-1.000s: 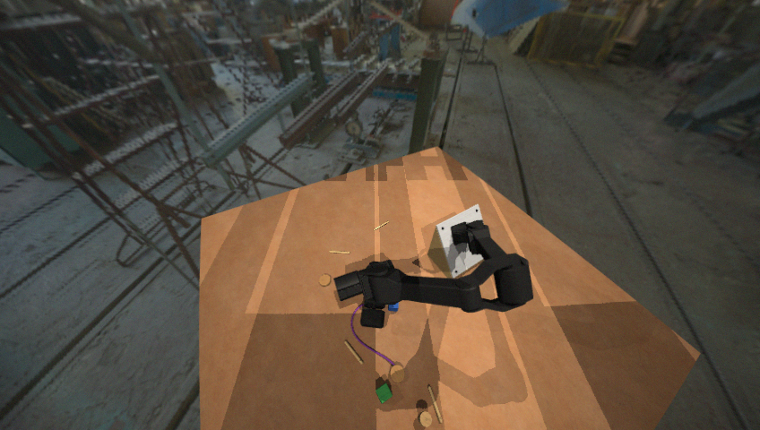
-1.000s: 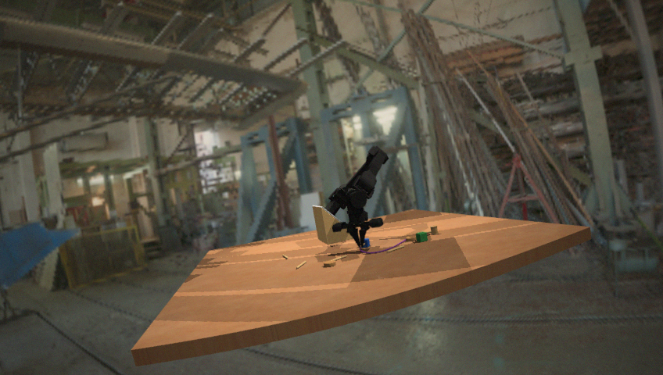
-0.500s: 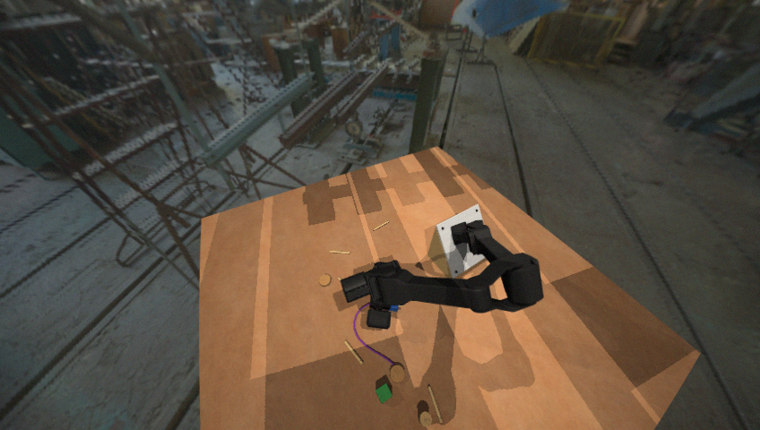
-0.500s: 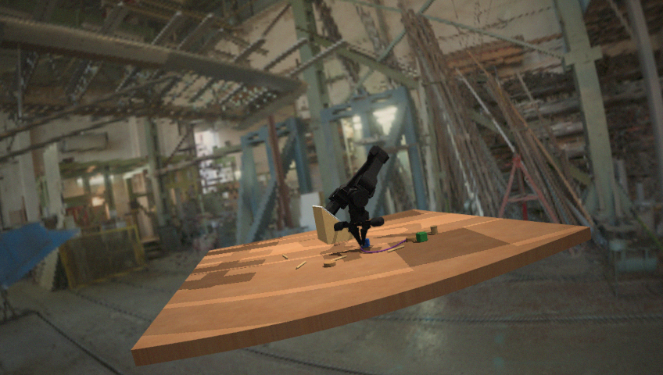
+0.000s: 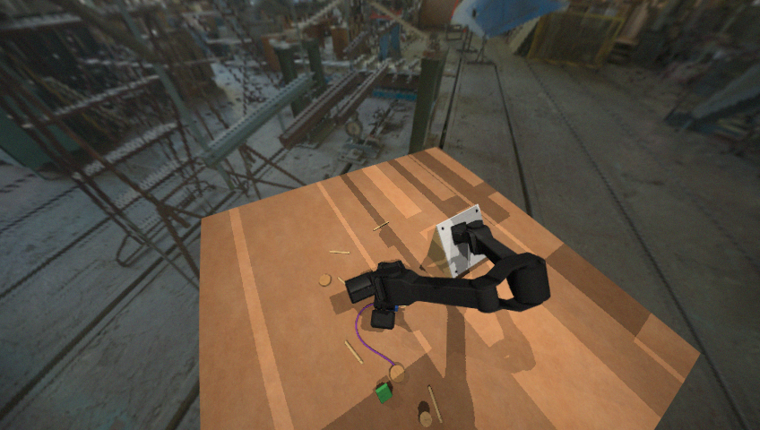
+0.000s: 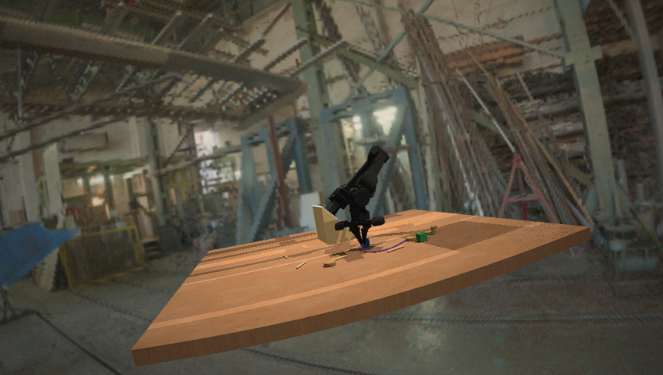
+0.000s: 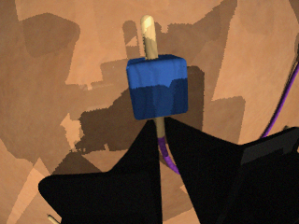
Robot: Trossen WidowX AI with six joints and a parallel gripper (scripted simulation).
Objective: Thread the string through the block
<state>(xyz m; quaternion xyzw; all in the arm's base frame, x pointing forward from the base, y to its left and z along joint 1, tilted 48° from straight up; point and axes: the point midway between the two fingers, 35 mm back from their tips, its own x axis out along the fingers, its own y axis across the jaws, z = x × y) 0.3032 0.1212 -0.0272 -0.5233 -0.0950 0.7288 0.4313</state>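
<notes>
The thin stick is 1 cm behind my gripper tip and 1 cm to the left of it. Also, from my gripper tip: blue block (2 cm behind, 2 cm to the left); then round wooden button (5 cm ahead, 18 cm to the left, 1 cm below); then green cube (10 cm ahead, 20 cm to the left).
</notes>
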